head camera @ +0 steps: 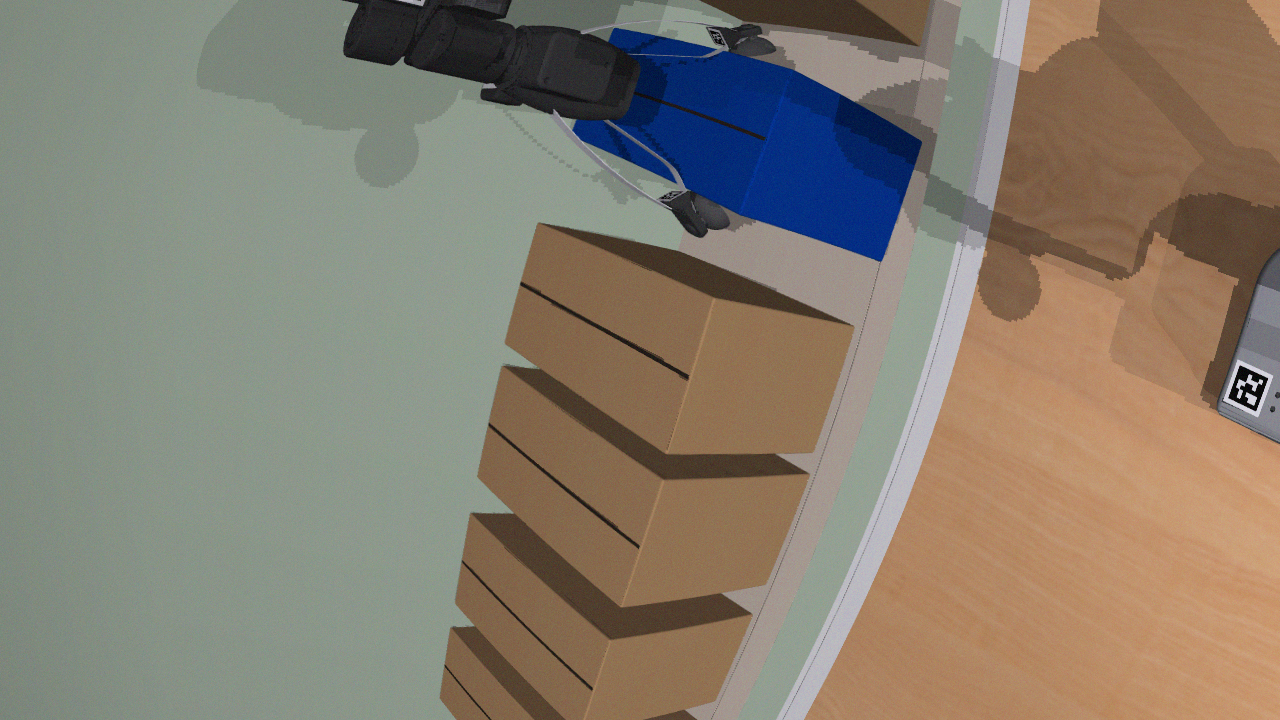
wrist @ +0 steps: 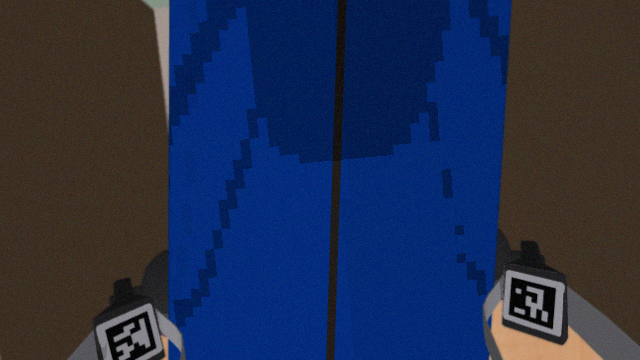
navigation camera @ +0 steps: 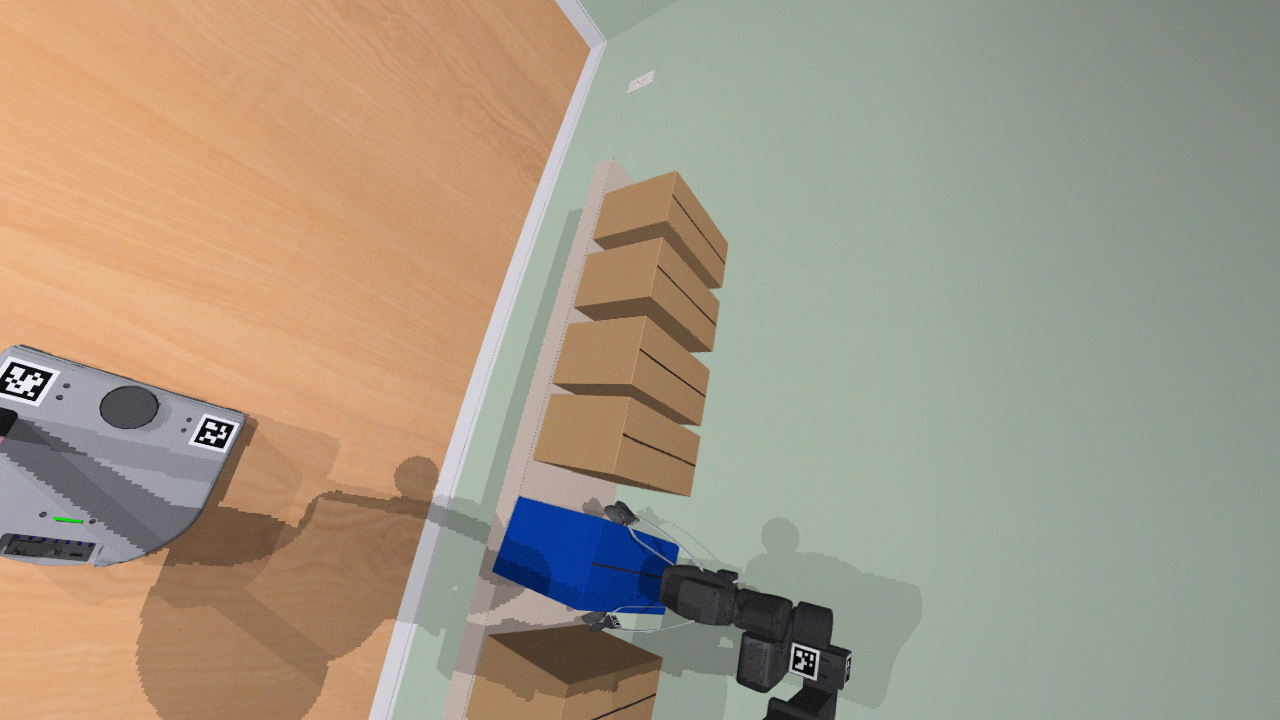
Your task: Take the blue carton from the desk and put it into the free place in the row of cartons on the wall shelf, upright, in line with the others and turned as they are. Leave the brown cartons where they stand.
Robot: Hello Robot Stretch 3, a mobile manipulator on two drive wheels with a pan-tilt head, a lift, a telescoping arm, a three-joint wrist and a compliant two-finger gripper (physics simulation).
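Frame: origin at the robot's base, x back, y right, z up, level; millimetres.
Where they show: gripper, fingertip midpoint: (wrist: 326,265); robot's base, link origin: (navigation camera: 129,405).
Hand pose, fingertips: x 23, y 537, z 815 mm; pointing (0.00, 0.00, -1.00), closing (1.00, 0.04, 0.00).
Note:
Things, the pixels of their top centre, and the offset from my fingertips. "spot": a spot on its surface instead. Level surfaces: height alone.
- blue carton, top centre: (wrist: 338,188) (head camera: 664,102) (navigation camera: 638,573) dy +46, dx +4, dz +52 mm
- wall shelf, surface height: dz -138 mm
- far end, surface spot: (navigation camera: 657,214) spot: dy -86, dx -597, dz +19 mm
The blue carton (head camera: 805,152) (navigation camera: 554,550) (wrist: 260,225) is upright over the wall shelf (head camera: 778,255) (navigation camera: 565,479), in the gap of the row, with a brown carton (head camera: 680,335) (navigation camera: 617,434) on one side and another brown carton (head camera: 832,13) (navigation camera: 554,685) on the other. Strips of shelf show beside it. Its dark tape line runs about as theirs do. Its front reaches the shelf's front edge in the head view. Whether its bottom touches the shelf is hidden. My gripper (head camera: 726,128) (navigation camera: 608,565) (wrist: 326,265) is shut on the blue carton, a fingertip against each side.
Several more brown cartons stand along the shelf, among them a near one (head camera: 644,519) (navigation camera: 631,358) and one at the far end (navigation camera: 657,214). The green wall (head camera: 268,402) (navigation camera: 1029,313) rises behind the row. My base (head camera: 1253,358) (navigation camera: 116,465) is on the wooden floor. The desk does not show.

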